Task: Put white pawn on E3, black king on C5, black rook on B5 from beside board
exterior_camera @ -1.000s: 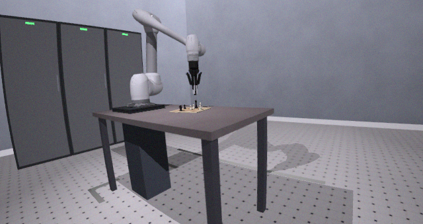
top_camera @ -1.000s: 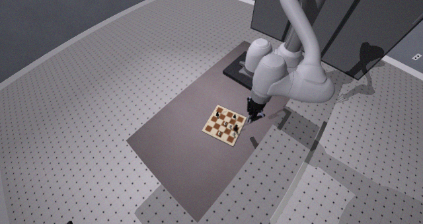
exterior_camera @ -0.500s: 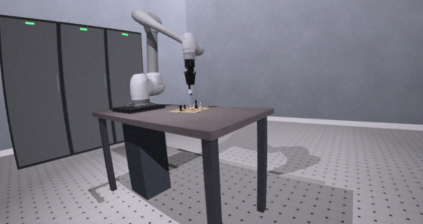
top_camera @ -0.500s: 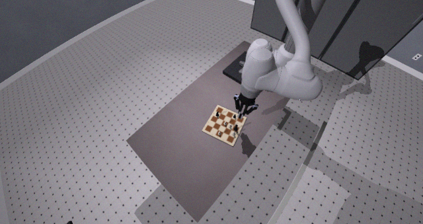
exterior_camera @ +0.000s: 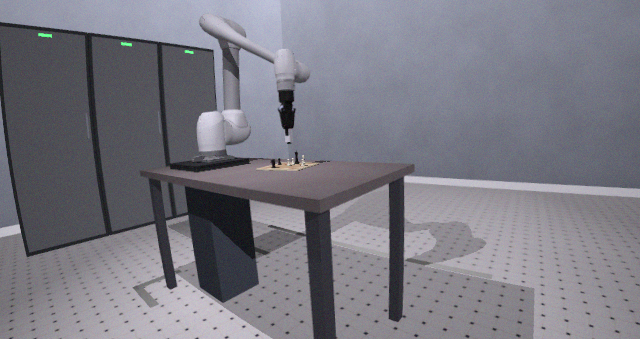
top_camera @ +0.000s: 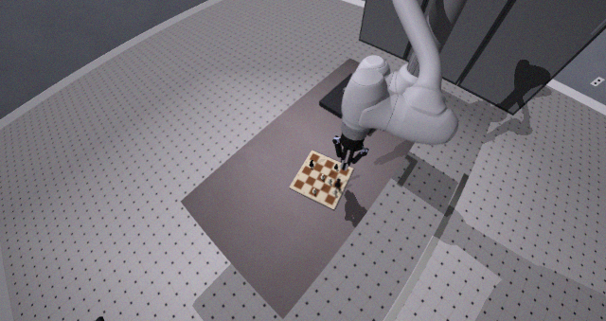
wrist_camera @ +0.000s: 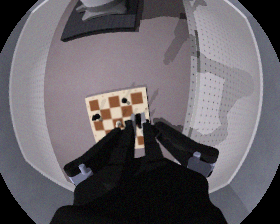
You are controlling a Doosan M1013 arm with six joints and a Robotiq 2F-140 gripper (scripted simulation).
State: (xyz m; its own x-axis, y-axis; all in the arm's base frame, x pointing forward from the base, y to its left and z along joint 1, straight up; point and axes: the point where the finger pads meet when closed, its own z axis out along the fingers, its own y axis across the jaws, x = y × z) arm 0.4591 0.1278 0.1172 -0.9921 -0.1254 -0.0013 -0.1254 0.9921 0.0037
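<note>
The black chess piece is 110 mm below my hand and 40 mm ahead of it. From my hand the other things lie so: chessboard 140 mm below, 70 mm to the right, 50 mm ahead.
</note>
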